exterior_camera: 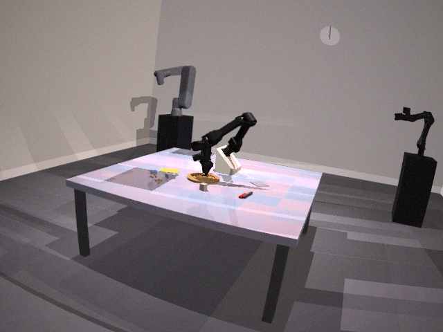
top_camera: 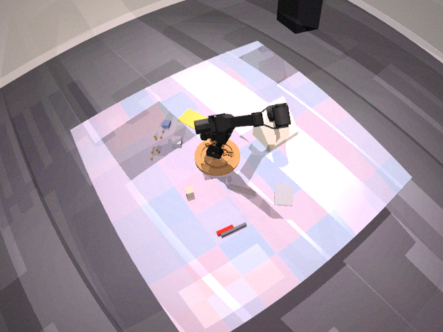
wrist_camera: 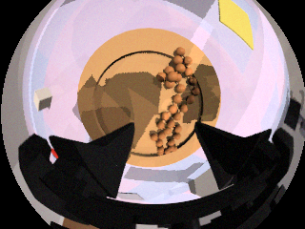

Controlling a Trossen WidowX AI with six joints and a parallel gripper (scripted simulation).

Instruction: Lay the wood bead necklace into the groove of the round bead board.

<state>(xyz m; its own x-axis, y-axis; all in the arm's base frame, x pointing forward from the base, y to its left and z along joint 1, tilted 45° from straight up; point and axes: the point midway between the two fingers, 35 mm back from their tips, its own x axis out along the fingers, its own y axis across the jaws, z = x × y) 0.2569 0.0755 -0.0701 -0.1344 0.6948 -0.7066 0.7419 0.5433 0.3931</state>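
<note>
Right now the round bead board is 2 cm ahead of my gripper tip, 1 cm to the left of it and 1 cm below it. Round my gripper tip: cream cube (21 cm ahead, 12 cm to the left); white block (15 cm to the right, 15 cm ahead, 1 cm below); thin rod (21 cm to the left, 2 cm below, 1 cm ahead).
</note>
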